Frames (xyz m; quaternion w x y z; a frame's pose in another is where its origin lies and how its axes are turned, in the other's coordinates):
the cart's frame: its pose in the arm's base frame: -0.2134 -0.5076 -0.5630 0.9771 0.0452 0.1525 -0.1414
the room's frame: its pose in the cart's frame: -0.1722 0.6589 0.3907 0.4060 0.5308 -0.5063 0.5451
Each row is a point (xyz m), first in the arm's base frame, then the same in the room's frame.
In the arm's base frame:
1: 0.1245 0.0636 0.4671
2: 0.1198 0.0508 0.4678
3: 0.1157 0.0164 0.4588
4: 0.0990 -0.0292 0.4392
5: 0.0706 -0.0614 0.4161
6: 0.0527 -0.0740 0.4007
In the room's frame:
1: 0.5982 -0.0892 -0.0757
2: 0.6006 -0.0860 -0.0626
3: 0.5978 -0.0879 -0.0270
4: 0.5850 -0.0807 0.0233
5: 0.5644 -0.0612 0.0629
6: 0.5491 -0.0481 0.0805

